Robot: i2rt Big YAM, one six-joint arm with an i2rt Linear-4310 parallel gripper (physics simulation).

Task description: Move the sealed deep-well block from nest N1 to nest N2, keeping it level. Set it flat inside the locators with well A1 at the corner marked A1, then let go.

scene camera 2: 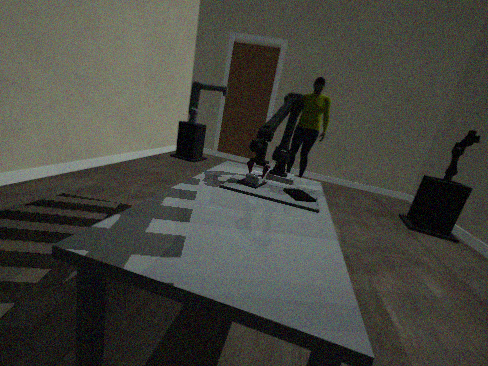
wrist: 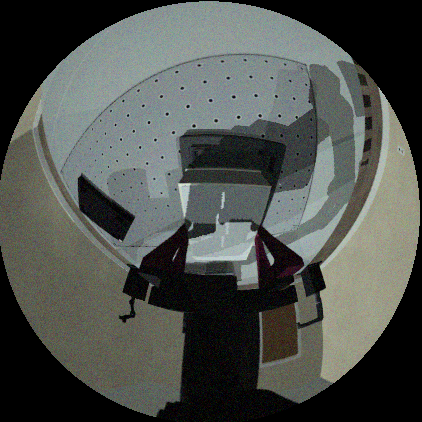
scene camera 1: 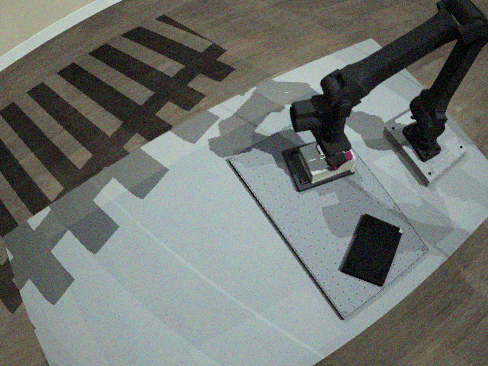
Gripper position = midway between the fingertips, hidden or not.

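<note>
The gripper [scene camera 1: 327,156] and [wrist: 221,225] has a deep-well block [scene camera 1: 311,156] and [wrist: 222,207] in its grip. The deep-well block still rests on a dark nest [scene camera 1: 291,156] and [wrist: 196,150]. A perforated grey plate [wrist: 130,153] is also part of the scene.
</note>
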